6 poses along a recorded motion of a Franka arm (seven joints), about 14 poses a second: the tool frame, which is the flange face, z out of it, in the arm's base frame.
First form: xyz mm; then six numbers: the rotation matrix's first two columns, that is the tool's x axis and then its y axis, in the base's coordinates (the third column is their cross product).
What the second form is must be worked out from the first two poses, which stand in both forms.
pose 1, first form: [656.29 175.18 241.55 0.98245 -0.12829 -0.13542 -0.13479 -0.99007 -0.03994]
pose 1, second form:
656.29 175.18 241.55
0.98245 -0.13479 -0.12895
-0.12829 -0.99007 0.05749
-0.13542 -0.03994 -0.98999

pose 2, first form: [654.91 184.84 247.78 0.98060 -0.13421 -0.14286 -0.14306 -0.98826 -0.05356]
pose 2, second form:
654.91 184.84 247.78
0.98060 -0.14306 -0.13399
-0.13421 -0.98826 0.07296
-0.14286 -0.05356 -0.98829

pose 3, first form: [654.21 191.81 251.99 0.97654 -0.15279 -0.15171 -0.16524 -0.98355 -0.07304]
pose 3, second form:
654.21 191.81 251.99
0.97654 -0.16524 -0.13805
-0.15279 -0.98355 0.09640
-0.15171 -0.07304 -0.98572

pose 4, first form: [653.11 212.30 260.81 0.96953 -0.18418 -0.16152 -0.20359 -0.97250 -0.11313]
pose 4, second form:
653.11 212.30 260.81
0.96953 -0.20359 -0.13624
-0.18418 -0.97250 0.14257
-0.16152 -0.11313 -0.98037

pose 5, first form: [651.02 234.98 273.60 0.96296 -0.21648 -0.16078 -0.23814 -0.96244 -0.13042]
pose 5, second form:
651.02 234.98 273.60
0.96296 -0.23814 -0.12651
-0.21648 -0.96244 0.16388
-0.16078 -0.13042 -0.97834

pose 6, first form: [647.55 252.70 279.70 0.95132 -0.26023 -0.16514 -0.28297 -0.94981 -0.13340]
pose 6, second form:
647.55 252.70 279.70
0.95132 -0.28297 -0.12214
-0.26023 -0.94981 0.17364
-0.16514 -0.13340 -0.97721

